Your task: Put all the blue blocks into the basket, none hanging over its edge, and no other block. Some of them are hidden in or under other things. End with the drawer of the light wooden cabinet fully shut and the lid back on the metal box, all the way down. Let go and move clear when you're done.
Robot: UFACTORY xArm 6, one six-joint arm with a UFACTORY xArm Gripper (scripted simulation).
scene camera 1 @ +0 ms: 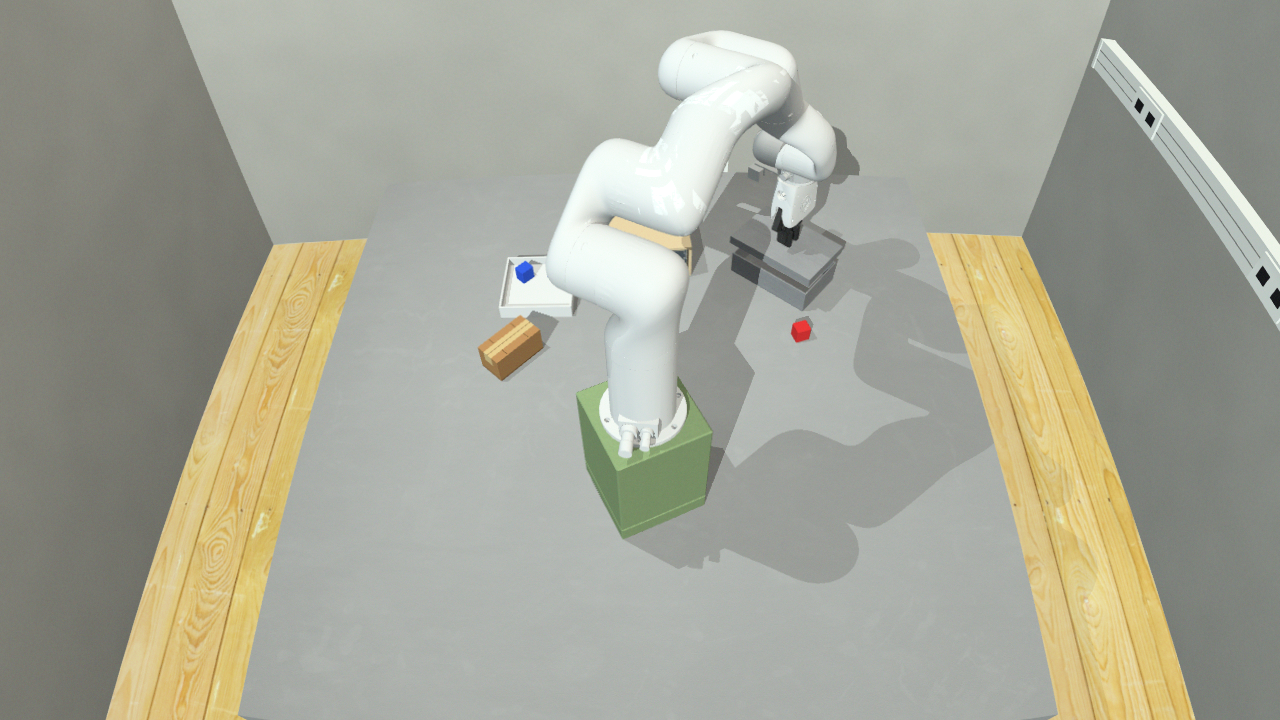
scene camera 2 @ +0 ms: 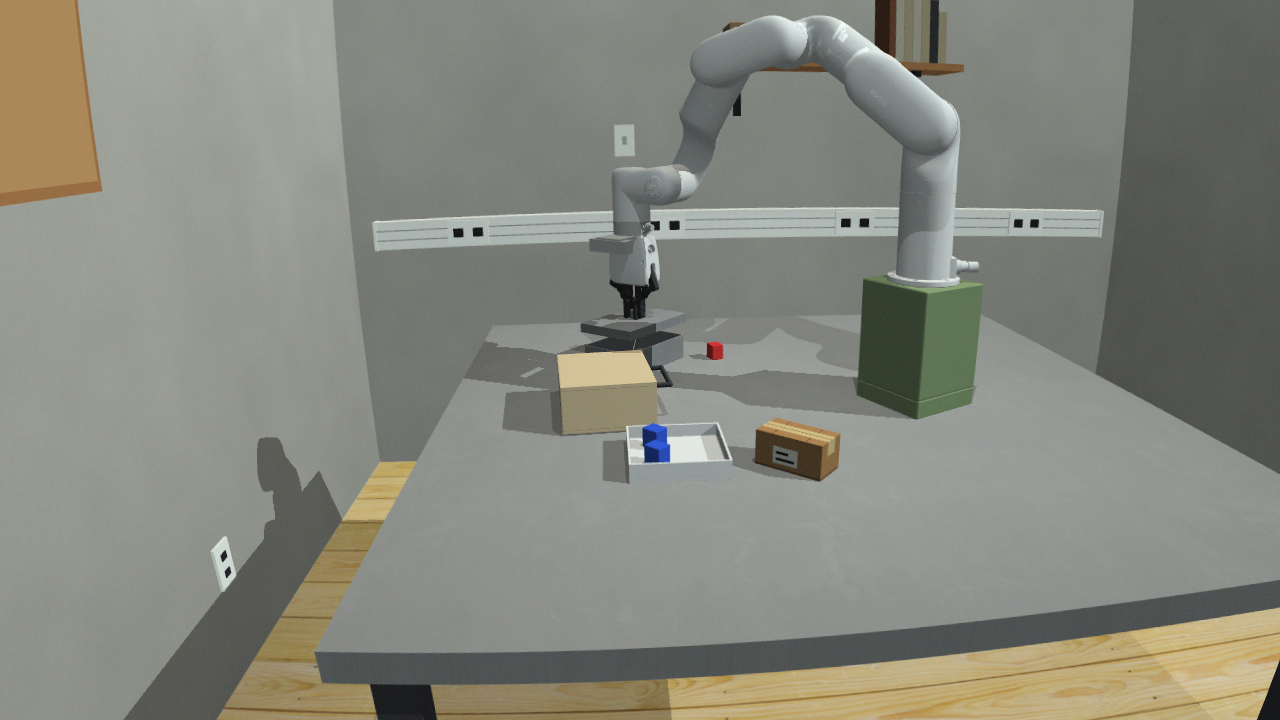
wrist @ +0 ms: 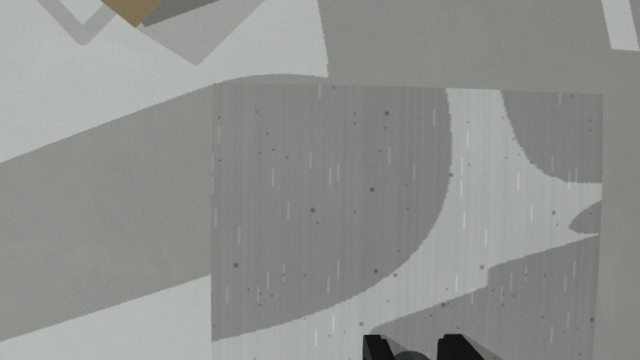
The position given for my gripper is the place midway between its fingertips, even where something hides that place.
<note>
I see my gripper (scene camera 2: 634, 317), a white basket (scene camera 2: 693, 442), a light wooden cabinet (scene camera 2: 604, 391) and a brown cardboard box (scene camera 2: 810, 452).
The white basket also shows in scene camera 1 (scene camera 1: 528, 300). The light wooden cabinet also shows in scene camera 1 (scene camera 1: 681, 245). The brown cardboard box also shows in scene camera 1 (scene camera 1: 508, 349). The wrist view misses the white basket: it is out of frame. The wrist view misses the brown cardboard box: it is out of frame.
</note>
